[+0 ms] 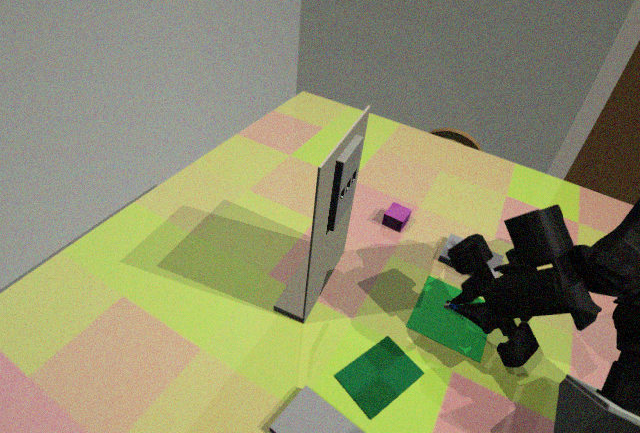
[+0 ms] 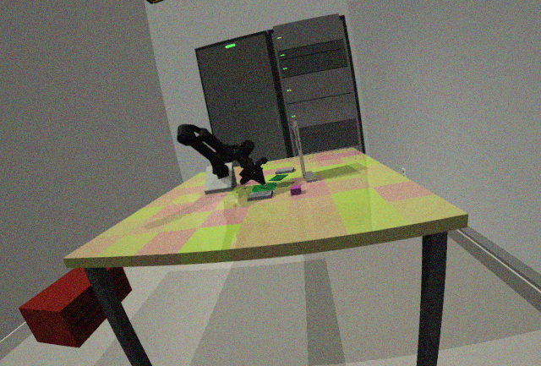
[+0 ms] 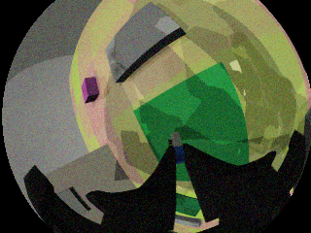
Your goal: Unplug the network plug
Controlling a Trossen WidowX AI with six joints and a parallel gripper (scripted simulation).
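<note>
Right now the bright green marked square is 1 cm behind my gripper tip, 1 cm to the left of it and 2 cm below it. The rest, counted from my gripper tip: upright grey panel: 21 cm ahead, 4 cm to the left, 11 cm above.
</note>
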